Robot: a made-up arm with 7 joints.
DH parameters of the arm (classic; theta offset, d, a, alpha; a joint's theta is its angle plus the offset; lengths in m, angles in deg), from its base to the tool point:
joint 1: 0 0.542 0 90
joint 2: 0 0.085 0 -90
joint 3: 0 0.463 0.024 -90
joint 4: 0 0.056 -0.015 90
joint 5: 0 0.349 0 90
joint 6: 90 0.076 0.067 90
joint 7: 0 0.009 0 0
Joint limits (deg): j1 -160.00..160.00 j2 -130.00..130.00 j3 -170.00..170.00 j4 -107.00..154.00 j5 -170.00..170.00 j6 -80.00..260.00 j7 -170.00..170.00
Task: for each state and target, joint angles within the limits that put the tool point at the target. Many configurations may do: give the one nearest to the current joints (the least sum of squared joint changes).
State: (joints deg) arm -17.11 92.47 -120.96 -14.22 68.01 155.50 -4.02
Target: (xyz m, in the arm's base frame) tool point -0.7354 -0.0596 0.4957
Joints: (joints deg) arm 3.14 96.07 -120.76 -27.06 63.58 159.77 -4.02
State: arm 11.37 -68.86 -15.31 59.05 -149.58 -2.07 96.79
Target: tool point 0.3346 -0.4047 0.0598
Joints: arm -24.21 -95.78 -34.01 90.32 -152.66 1.22 96.79
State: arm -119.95 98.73 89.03 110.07 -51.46 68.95 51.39
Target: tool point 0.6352 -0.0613 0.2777
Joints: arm -156.59 108.69 92.13 83.79 -53.82 64.32 51.39
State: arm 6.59 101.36 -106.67 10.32 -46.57 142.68 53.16
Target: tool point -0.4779 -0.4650 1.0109
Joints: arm 31.40 57.52 -105.95 23.38 -54.88 123.97 53.16
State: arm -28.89 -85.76 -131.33 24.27 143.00 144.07 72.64
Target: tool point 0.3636 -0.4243 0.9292
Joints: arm -15.54 -72.94 -149.61 58.79 134.46 145.50 72.64
